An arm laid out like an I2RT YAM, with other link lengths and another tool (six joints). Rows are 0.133 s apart.
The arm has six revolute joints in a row. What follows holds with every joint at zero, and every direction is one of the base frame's. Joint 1 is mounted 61.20 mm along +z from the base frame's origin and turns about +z. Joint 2 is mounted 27.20 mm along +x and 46.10 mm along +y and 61.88 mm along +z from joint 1 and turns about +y. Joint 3 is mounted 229.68 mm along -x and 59.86 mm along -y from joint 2 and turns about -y. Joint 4 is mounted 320.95 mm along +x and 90.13 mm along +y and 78.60 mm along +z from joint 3 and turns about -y. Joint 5 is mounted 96.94 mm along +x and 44.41 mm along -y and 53.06 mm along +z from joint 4 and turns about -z. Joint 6 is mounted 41.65 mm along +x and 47.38 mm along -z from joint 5 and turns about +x. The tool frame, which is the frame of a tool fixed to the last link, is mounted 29.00 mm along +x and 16.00 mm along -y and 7.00 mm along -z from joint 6; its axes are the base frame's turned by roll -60.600, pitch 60.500 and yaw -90.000 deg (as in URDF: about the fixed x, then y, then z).
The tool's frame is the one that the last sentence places.
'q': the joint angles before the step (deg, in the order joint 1, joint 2, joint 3, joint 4, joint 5, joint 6). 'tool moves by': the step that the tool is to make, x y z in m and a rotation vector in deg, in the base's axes. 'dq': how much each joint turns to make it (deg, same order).
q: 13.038 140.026 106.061 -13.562 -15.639 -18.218
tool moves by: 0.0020 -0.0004 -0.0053 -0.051 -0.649 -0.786
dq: 0.001 0.780 -0.019 1.541 0.679 0.460
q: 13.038 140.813 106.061 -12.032 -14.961 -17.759
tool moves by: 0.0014 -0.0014 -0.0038 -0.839 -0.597 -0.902
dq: -0.001 0.537 -0.008 0.938 1.311 0.000
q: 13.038 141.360 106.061 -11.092 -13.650 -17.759
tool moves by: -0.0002 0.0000 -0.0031 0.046 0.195 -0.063
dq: 0.001 0.334 0.015 0.166 -0.020 0.111
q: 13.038 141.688 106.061 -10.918 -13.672 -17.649
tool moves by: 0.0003 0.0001 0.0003 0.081 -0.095 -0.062
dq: 0.003 0.011 0.026 0.117 0.003 0.089
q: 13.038 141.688 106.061 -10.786 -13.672 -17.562
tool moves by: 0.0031 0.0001 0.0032 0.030 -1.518 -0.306
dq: -0.004 -0.015 -0.014 1.484 0.435 -0.003
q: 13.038 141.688 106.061 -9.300 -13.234 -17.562
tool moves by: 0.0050 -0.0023 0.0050 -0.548 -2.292 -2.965
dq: 0.022 -0.006 -0.011 2.386 2.885 1.333
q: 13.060 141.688 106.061 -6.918 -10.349 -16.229
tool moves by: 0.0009 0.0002 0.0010 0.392 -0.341 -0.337
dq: 0.003 0.014 0.017 0.500 0.046 0.462
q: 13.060 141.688 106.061 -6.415 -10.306 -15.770
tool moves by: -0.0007 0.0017 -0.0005 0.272 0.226 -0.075
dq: 0.156 0.031 0.009 -0.065 -0.041 0.396
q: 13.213 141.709 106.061 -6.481 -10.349 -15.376
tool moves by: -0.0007 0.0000 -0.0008 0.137 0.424 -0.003
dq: -0.004 0.005 0.012 -0.358 -0.156 0.172
